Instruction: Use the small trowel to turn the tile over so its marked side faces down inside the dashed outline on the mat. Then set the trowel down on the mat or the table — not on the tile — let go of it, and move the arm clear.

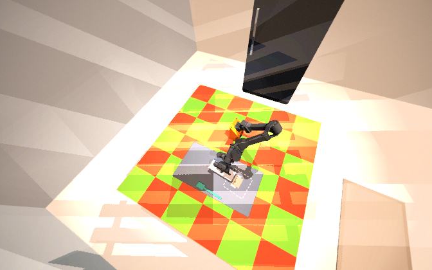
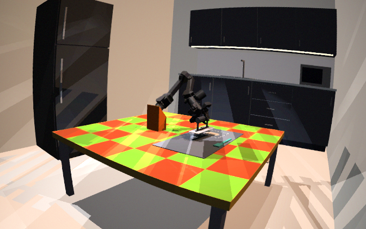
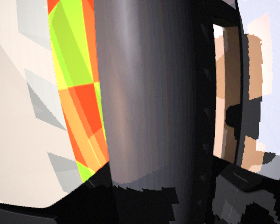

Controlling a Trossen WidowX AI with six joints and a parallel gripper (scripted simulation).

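The grey mat lies 10 mm ahead of my gripper tip, 40 mm to the right of it and 120 mm below it. Also, from my gripper tip: white tile: 20 mm behind, 130 mm to the left, 90 mm below; then teal trowel: 150 mm ahead, 50 mm to the right, 100 mm below.
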